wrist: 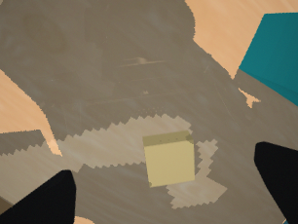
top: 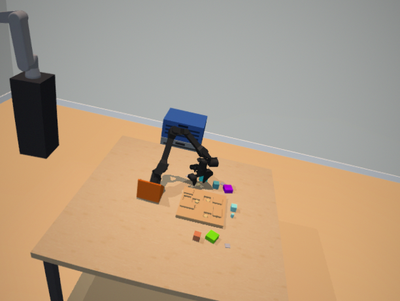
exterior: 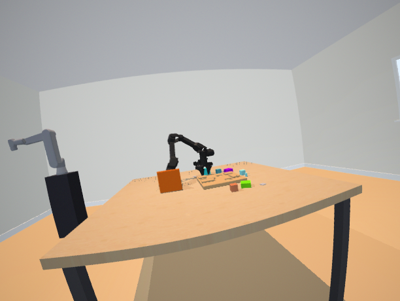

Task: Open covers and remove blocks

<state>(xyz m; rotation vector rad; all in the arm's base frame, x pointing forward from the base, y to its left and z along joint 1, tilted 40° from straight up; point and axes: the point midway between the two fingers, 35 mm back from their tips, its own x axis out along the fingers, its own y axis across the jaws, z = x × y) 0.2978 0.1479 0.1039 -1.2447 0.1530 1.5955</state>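
The wooden puzzle board is 21 cm to the right of my gripper tip, 3 cm ahead of it and 1 cm above it. Also, from my gripper tip: blue-teal cube 12 cm ahead, 1 cm to the left, 1 cm above; then purple block 21 cm ahead, 1 cm above; then light cyan block 24 cm ahead, 20 cm to the right, 1 cm above.
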